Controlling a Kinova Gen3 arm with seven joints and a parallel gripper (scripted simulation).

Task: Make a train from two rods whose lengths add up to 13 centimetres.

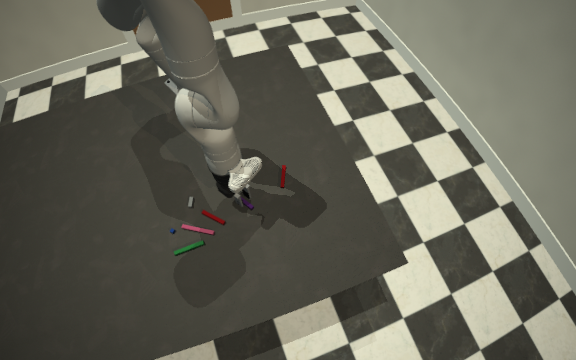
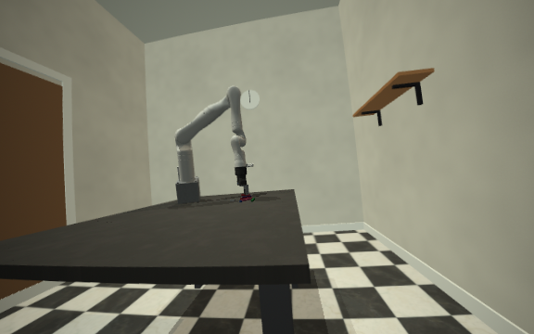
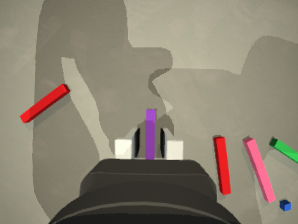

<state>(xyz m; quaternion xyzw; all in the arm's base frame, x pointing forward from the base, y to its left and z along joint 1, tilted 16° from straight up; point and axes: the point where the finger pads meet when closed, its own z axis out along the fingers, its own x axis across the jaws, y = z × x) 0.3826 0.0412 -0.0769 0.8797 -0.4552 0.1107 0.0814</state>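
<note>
Right now the purple rod is 3 cm below my hand. The rest, counted from my hand: green rod 8 cm ahead, 17 cm to the right, 3 cm below; short grey rod 4 cm behind, 14 cm to the right, 3 cm below; pink rod 4 cm ahead, 14 cm to the right, 3 cm below.
</note>
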